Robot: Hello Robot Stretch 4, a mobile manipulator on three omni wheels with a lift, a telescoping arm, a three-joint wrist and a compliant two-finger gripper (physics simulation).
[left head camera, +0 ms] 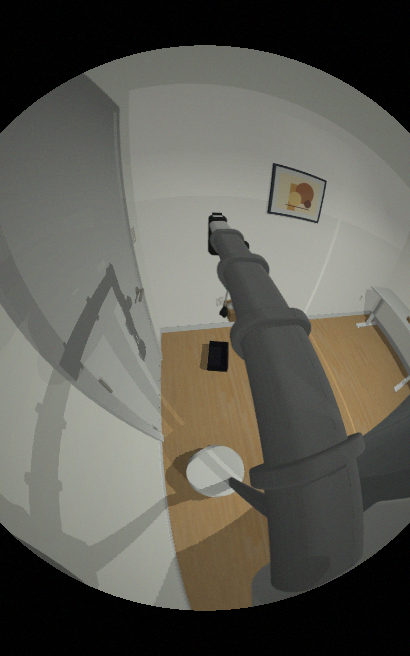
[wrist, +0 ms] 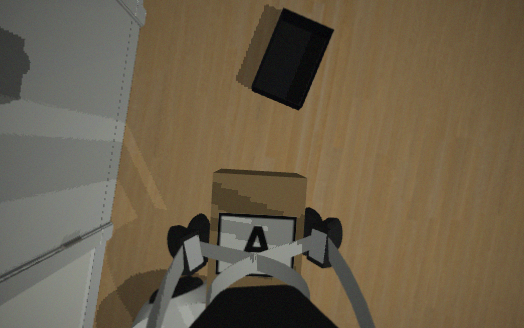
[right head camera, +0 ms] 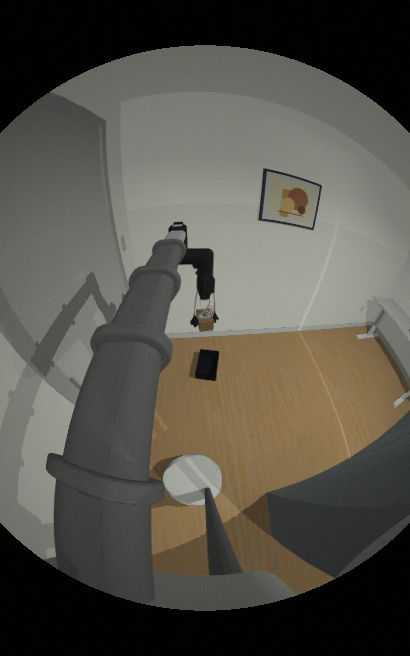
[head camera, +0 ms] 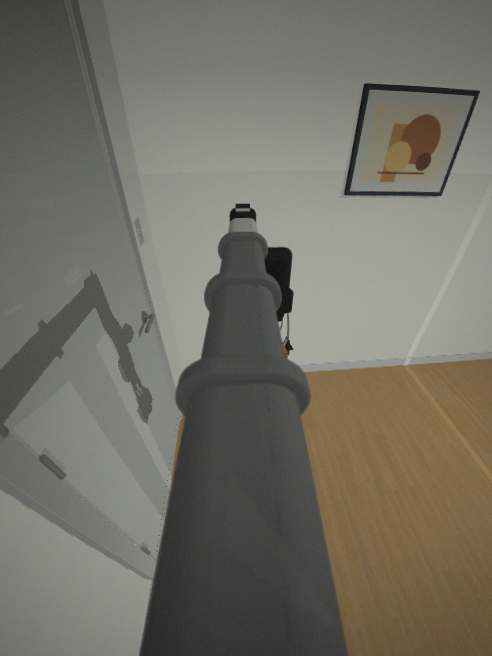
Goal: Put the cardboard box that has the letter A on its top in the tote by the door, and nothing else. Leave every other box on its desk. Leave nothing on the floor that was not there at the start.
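Frame: origin at the robot's base, x right, y up, z back, level; centimetres.
Seen in the pictures: gripper, between the fingertips: [wrist: 255, 229]; robot's base, origin of its link: [left head camera: 214, 469] [right head camera: 193, 478].
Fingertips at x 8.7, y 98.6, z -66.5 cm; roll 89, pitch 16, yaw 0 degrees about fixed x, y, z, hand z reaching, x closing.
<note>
Offsets run from my fingertips to a thing's top centre.
The cardboard box {dx +0.0, dy +5.0, dz -0.2 cm} [right head camera: 205, 324] [wrist: 259, 195] has a white label with a black letter A on its top. My gripper [right head camera: 205, 318] [wrist: 255, 229] is shut on its two sides and holds it high above the floor. In the left head camera view part of the box [left head camera: 231, 313] shows beside the arm. The black tote {dx +4.4, dy -91.3, dz -41.9 cm} [left head camera: 218, 356] [right head camera: 207, 365] [wrist: 292, 59] stands on the floor near the door and the far wall. In the wrist view it lies beyond the box, up and slightly right, apart from it. The tote's inside looks dark, with no box seen in it.
The door [head camera: 79, 344] [left head camera: 100, 280] is on the left. A round white object [left head camera: 215, 471] [right head camera: 192, 479] stands on the floor nearer the robot. A white desk [left head camera: 395, 320] [right head camera: 395, 325] stands at the right. A framed picture [head camera: 413, 140] hangs on the far wall.
</note>
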